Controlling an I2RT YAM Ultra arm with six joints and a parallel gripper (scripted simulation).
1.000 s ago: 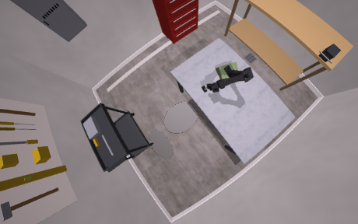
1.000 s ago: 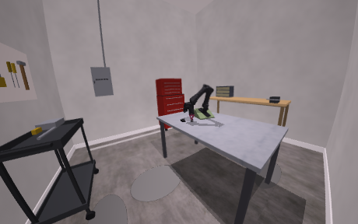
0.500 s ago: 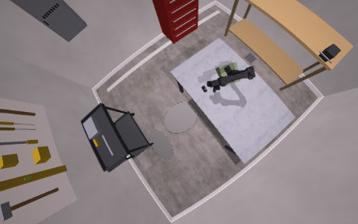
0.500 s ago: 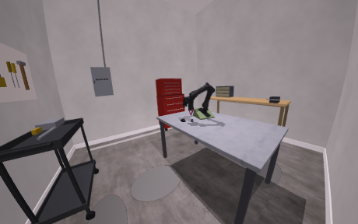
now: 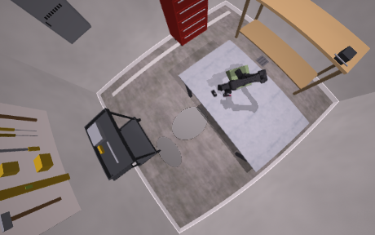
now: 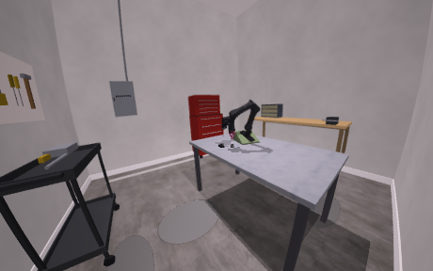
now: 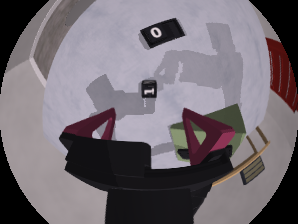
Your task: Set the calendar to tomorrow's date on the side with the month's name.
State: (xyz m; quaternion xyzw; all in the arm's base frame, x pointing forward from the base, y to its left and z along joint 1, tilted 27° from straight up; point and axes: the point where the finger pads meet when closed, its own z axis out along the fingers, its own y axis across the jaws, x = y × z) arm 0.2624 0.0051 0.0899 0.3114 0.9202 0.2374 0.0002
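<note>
Right now my hand is 9 cm above the black calendar cube.
</note>
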